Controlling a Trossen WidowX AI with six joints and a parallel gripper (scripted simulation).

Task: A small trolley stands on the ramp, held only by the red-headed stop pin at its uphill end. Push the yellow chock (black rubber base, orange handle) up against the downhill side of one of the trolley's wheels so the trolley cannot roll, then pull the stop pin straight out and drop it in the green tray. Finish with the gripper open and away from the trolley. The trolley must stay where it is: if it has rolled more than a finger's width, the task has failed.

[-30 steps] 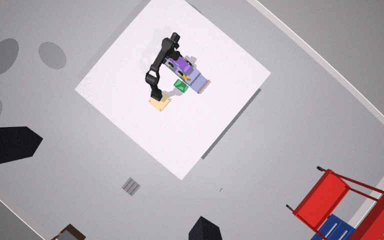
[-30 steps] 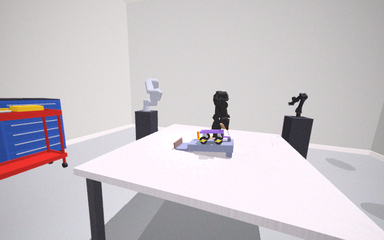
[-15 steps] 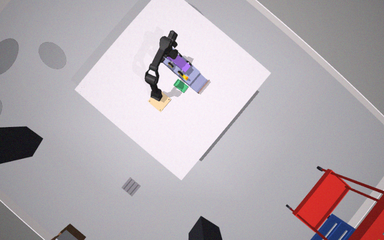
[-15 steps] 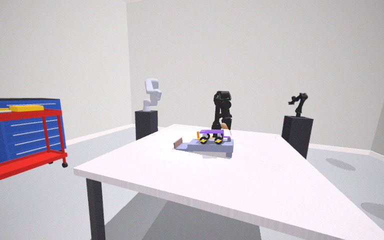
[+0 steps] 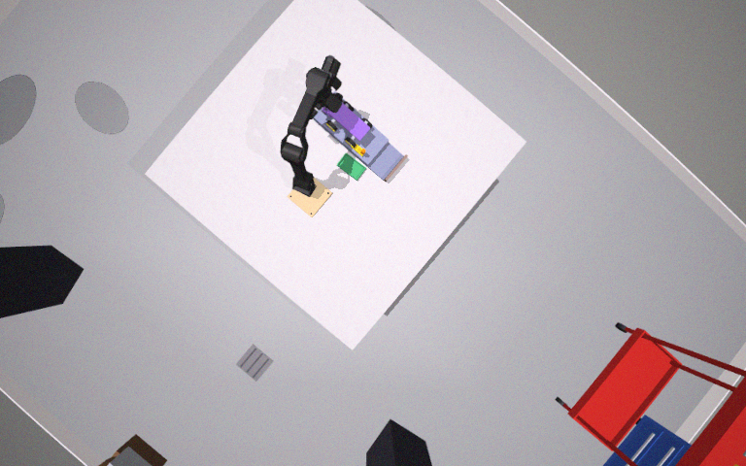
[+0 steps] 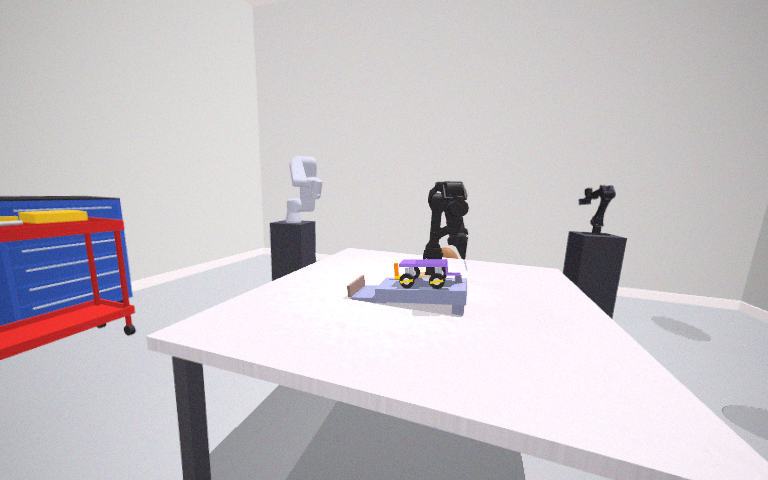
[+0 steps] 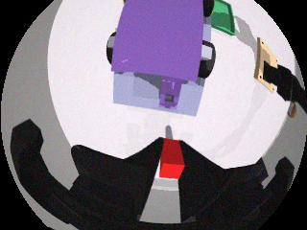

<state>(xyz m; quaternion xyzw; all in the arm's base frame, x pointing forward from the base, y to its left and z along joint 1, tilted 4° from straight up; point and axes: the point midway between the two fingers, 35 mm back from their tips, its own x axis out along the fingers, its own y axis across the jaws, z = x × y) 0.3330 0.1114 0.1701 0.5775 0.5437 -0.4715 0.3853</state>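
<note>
The green tray lies 230 mm to the right of my gripper tip, 190 mm below it and 120 mm behind it. Round my gripper tip: stop pin (right at my gripper tip); then purple trolley (140 mm to the right, 60 mm below, 10 mm ahead); then blue-grey ramp (140 mm to the right, 130 mm below, 10 mm ahead).
</note>
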